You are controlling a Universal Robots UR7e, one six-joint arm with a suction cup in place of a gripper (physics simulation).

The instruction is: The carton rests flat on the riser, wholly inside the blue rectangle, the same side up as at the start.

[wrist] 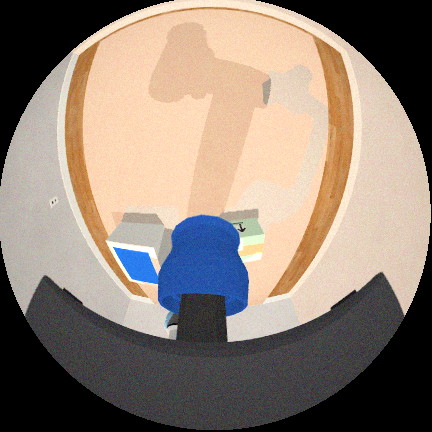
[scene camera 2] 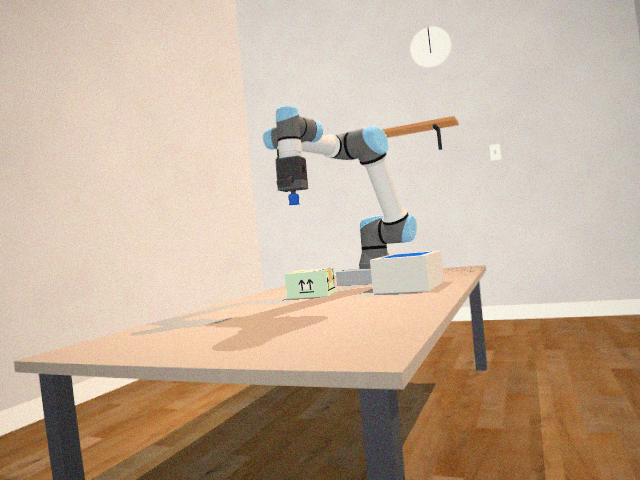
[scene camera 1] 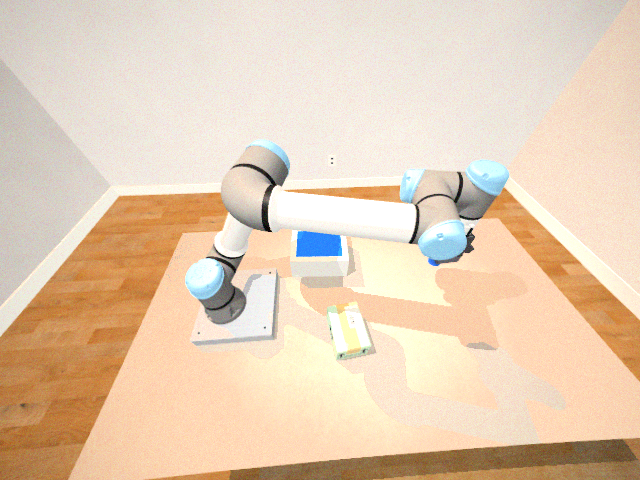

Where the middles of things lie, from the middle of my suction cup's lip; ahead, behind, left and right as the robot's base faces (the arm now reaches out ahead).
Labels:
The carton (scene camera 1: 349,338) is 26 cm behind my suction cup, 7 cm to the right of it and 30 cm below it. From my suction cup the other things lie so: riser (scene camera 2: 422,271) 32 cm behind, 29 cm to the left, 28 cm below.

